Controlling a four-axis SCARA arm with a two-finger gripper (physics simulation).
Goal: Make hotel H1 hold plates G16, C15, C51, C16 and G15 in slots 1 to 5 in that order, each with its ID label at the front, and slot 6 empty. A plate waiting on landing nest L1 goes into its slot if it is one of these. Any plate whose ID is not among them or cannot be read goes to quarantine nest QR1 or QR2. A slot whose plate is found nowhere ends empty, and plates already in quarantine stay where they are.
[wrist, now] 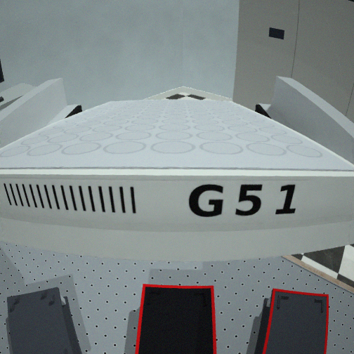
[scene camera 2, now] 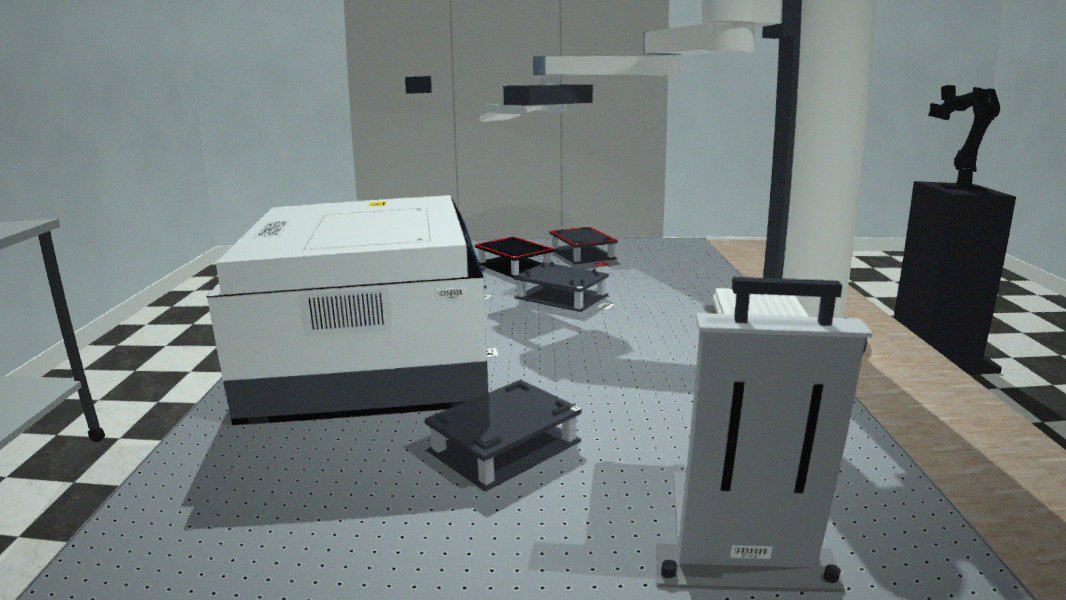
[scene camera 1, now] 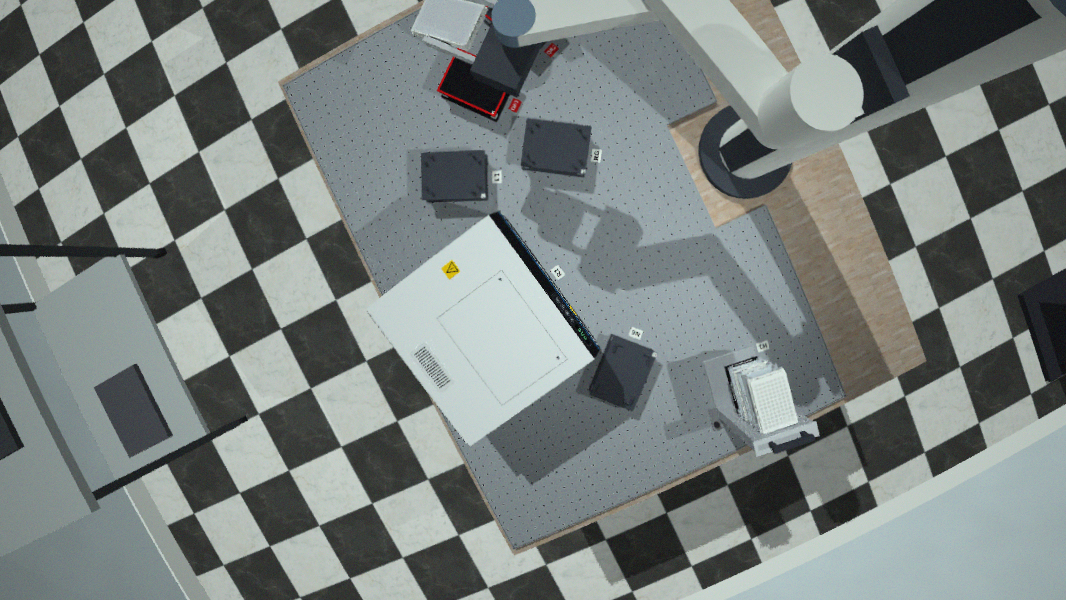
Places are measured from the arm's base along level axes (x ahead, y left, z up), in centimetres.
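Pixels of known places: gripper, fingertip midpoint: (scene camera 2: 504, 107) (scene camera 1: 437, 13); arm's base, origin of the base link: (scene camera 1: 744, 151).
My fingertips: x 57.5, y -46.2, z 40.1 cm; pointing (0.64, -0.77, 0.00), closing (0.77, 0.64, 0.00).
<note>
Ahead of a thing's pixels: the offset from my fingertips to its top centre.
My gripper (scene camera 1: 449, 25) (scene camera 2: 498, 113) (wrist: 166, 89) is shut on a white plate {dy +1.5, dx -1.3, dz +1.2 cm} (scene camera 1: 447, 20) (wrist: 220, 240) labelled G51, held level high above the table by the quarantine nests. Red-rimmed nest QR1 {dy +1.0, dx -1.5, dz -33.4 cm} (scene camera 1: 473, 87) (scene camera 2: 514, 246) (wrist: 176, 320) holds no plate. Red-rimmed nest QR2 {dy -9.4, dx -19.1, dz -33.4 cm} (scene camera 2: 584, 236) (wrist: 298, 322) also holds none; the arm and plate mostly hide it in scene camera 1. Hotel H1 (scene camera 1: 762, 445) (scene camera 2: 768, 447) stands at the table's far end, with white plates {dy +99.2, dx -29.5, dz -14.4 cm} (scene camera 1: 773, 400) (scene camera 2: 768, 305) inside; their front labels are hidden. Landing nest L1 {dy +19.7, dx +14.0, dz -32.8 cm} (scene camera 1: 454, 175) is empty.
Empty dark nest RG {dy +24.7, dx -12.4, dz -32.8 cm} (scene camera 1: 556, 146) (scene camera 2: 563, 281) stands beside L1. Another empty dark nest {dy +84.0, dx -2.8, dz -33.2 cm} (scene camera 1: 623, 372) (scene camera 2: 503, 417) stands between the big white machine {dy +57.2, dx +22.0, dz -14.5 cm} (scene camera 1: 477, 327) (scene camera 2: 350, 260) and the hotel. A dark nest (wrist: 37, 320) shows at lower left in the wrist view.
</note>
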